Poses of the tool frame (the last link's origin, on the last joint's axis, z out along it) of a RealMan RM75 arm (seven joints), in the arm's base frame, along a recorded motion.
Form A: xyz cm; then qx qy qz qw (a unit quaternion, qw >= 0).
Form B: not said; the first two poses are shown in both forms.
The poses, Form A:
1: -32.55 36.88 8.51 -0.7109 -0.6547 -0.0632 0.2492
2: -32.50 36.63 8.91 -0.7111 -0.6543 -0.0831 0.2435
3: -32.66 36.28 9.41 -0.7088 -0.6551 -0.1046 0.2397
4: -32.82 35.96 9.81 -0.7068 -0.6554 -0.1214 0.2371
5: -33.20 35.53 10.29 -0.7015 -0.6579 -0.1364 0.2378
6: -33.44 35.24 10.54 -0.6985 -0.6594 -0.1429 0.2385
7: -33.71 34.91 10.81 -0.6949 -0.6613 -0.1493 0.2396
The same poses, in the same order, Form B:
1: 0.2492 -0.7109 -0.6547 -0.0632 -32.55 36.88 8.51
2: 0.2435 -0.7111 -0.6543 -0.0831 -32.50 36.63 8.91
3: 0.2397 -0.7088 -0.6551 -0.1046 -32.66 36.28 9.41
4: 0.2371 -0.7068 -0.6554 -0.1214 -32.82 35.96 9.81
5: 0.2378 -0.7015 -0.6579 -0.1364 -33.20 35.53 10.29
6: 0.2385 -0.6985 -0.6594 -0.1429 -33.44 35.24 10.54
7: 0.2396 -0.6949 -0.6613 -0.1493 -33.71 34.91 10.81
